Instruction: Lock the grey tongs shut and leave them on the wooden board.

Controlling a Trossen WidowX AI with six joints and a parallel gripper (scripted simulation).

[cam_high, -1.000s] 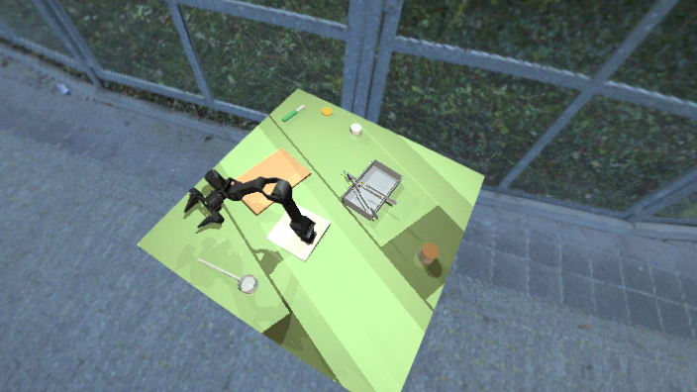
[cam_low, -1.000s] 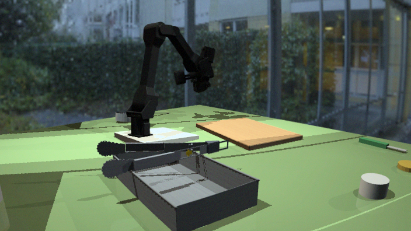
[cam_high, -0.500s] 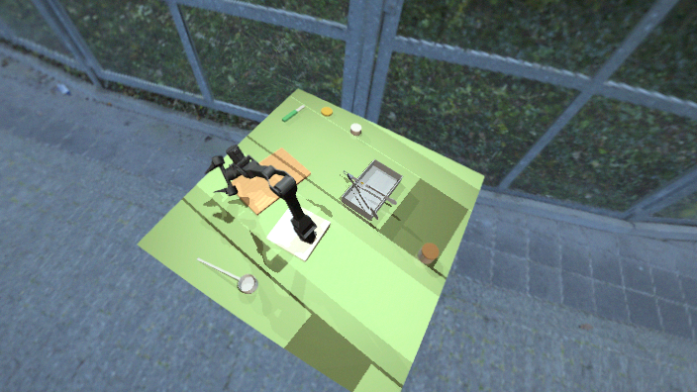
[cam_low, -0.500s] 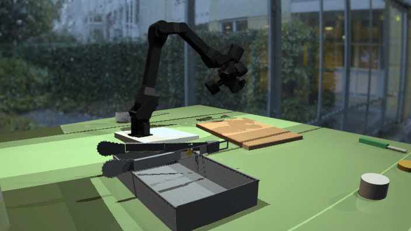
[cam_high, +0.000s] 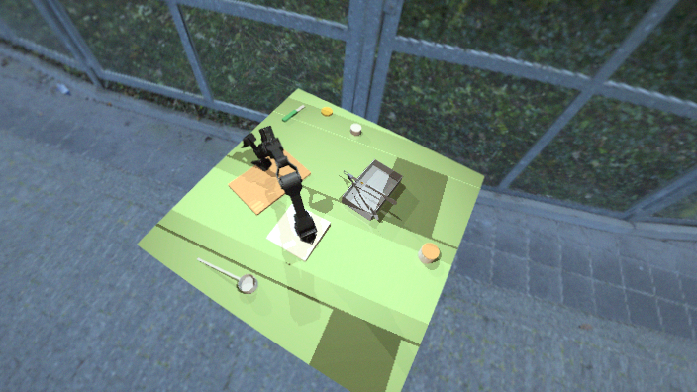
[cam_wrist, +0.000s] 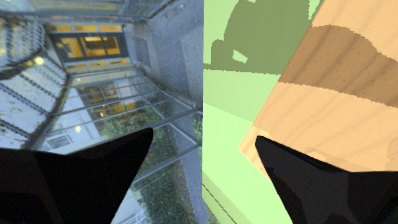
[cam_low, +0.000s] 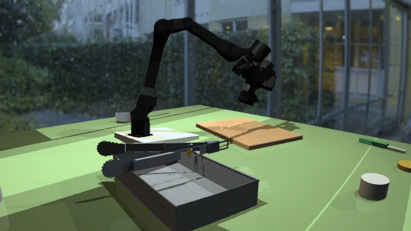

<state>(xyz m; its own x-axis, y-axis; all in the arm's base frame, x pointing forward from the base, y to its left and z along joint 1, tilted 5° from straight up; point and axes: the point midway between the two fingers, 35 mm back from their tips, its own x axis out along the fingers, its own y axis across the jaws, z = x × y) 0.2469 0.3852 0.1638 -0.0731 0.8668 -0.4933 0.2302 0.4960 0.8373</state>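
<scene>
Right now my gripper tip is 11 cm short of the yellow lock piece, 57 cm to the left of it and 7 cm above it. Round my gripper tip: wooden board: 1 cm behind, 11 cm to the right, 13 cm below; then dark roasting tin: 12 cm ahead, 63 cm to the right, 11 cm below; then green-handled tool: 50 cm ahead, 3 cm to the right, 13 cm below.
</scene>
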